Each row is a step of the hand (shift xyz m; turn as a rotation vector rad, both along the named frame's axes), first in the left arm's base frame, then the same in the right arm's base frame.
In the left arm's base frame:
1: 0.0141 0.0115 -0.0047 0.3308 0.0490 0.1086
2: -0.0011 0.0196 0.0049 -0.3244 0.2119 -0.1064
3: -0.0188 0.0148 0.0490 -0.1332 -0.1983 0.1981
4: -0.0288 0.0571 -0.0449 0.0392 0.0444 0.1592
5: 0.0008 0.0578 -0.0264 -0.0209 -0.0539 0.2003
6: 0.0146 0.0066 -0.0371 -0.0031 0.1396 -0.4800
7: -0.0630 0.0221 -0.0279 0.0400 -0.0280 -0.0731
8: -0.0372 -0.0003 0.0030 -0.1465 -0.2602 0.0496
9: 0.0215 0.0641 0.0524 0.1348 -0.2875 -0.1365
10: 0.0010 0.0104 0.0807 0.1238 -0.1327 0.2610
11: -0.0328 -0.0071 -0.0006 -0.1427 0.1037 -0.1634
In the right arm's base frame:
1: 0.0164 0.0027 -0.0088 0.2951 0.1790 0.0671
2: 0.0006 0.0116 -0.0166 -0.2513 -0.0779 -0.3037
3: -0.0284 0.0465 -0.0017 -0.2074 0.0805 0.2164
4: -0.0075 -0.0247 -0.0737 0.0029 0.1685 0.0210
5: 0.0161 -0.0021 -0.0615 -0.0795 0.1577 0.1108
6: 0.0245 -0.0285 -0.0150 0.1413 -0.3840 -0.2872
7: -0.0497 -0.0288 -0.0439 0.0529 -0.0694 0.0107
8: -0.0363 -0.0044 -0.0073 -0.1909 -0.0800 0.2209
9: 0.0164 0.0756 -0.0364 0.1217 -0.2065 0.2490
10: -0.0183 0.0774 0.0174 0.0315 0.2104 0.2362
11: -0.0322 -0.0094 -0.0012 -0.0789 -0.1362 -0.1818

